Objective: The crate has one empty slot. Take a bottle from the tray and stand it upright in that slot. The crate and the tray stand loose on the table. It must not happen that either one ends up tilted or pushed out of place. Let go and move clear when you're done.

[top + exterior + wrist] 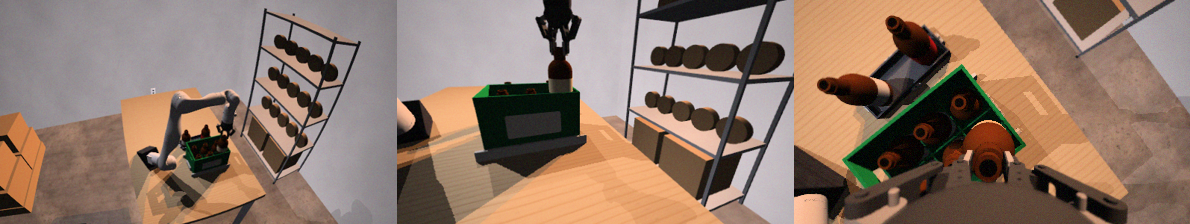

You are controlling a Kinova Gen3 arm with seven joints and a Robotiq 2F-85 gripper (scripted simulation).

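Right now my hand is 7 cm above the brown bottle. Round my hand: green crate: 8 cm behind, 6 cm to the left, 21 cm below; then dark tray: 4 cm behind, 29 cm to the left, 28 cm below.
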